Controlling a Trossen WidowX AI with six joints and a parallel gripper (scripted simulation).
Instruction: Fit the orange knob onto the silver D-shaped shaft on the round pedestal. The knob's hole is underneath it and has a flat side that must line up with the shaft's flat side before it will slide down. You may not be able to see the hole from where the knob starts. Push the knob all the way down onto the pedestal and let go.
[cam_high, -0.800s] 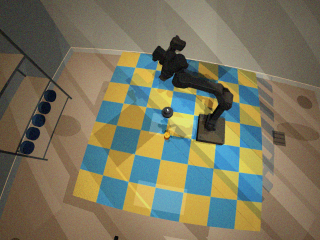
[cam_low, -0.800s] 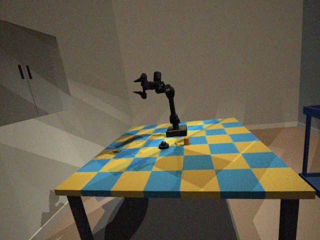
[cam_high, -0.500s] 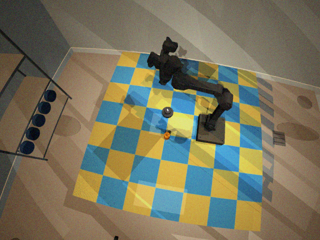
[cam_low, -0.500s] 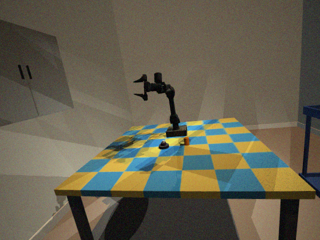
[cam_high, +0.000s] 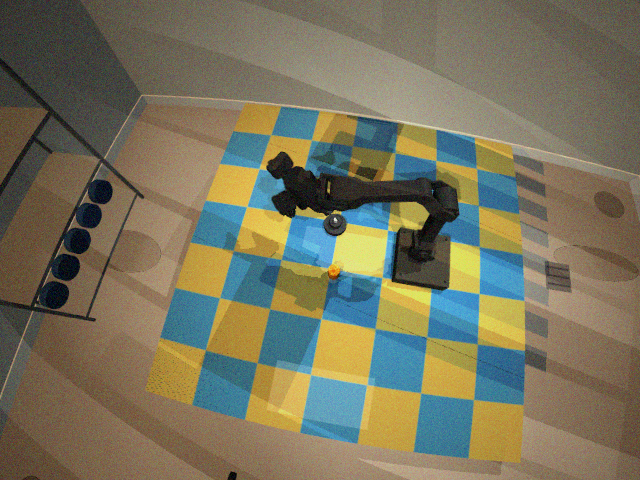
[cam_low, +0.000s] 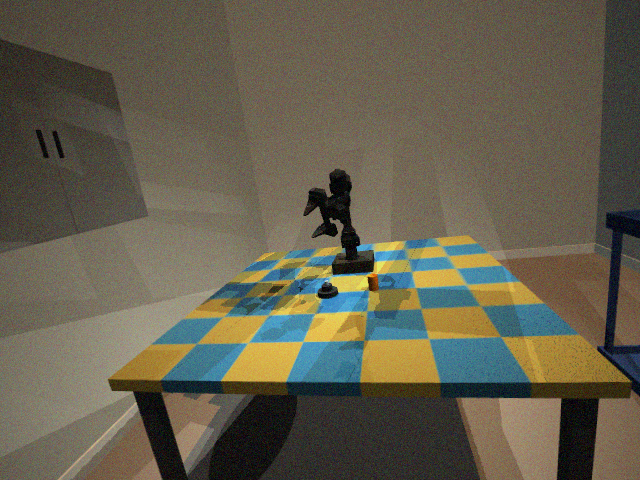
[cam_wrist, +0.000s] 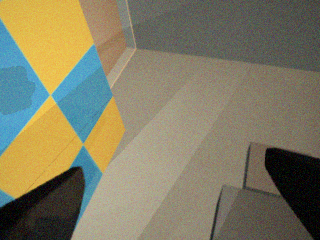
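The orange knob lies 28 cm below my gripper tip, 22 cm behind it and 16 cm to the left of it. From my gripper tip the other things lie so: dark round pedestal (29 cm below, 18 cm behind, 2 cm to the right).
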